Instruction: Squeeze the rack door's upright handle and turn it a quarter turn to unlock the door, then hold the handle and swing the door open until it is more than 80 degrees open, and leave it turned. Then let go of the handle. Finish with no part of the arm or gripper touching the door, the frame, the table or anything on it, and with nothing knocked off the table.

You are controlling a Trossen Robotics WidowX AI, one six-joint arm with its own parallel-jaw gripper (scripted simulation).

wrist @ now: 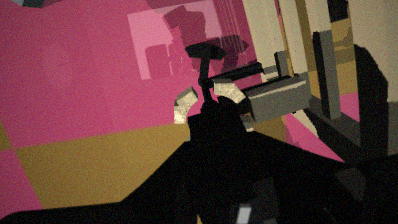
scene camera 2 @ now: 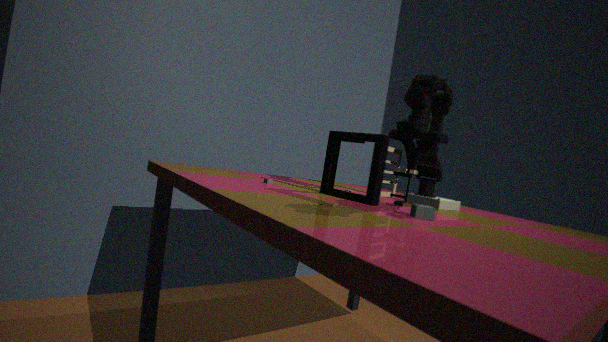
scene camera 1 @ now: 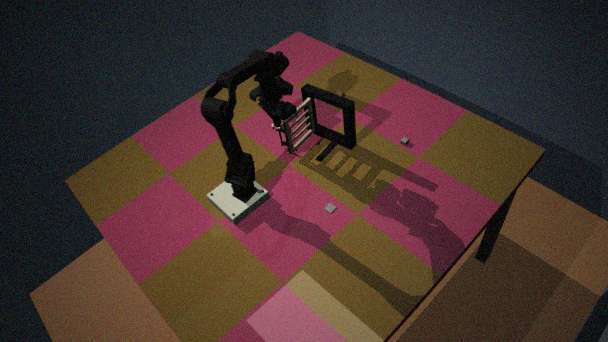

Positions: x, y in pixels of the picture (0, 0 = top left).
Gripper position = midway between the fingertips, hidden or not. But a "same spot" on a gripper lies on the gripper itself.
Labels:
The gripper shows in the wrist view, in scene camera 2 and in scene camera 1 [276, 120]. The same spot on the gripper: [wrist: 302, 179] is [scene camera 2: 408, 146].

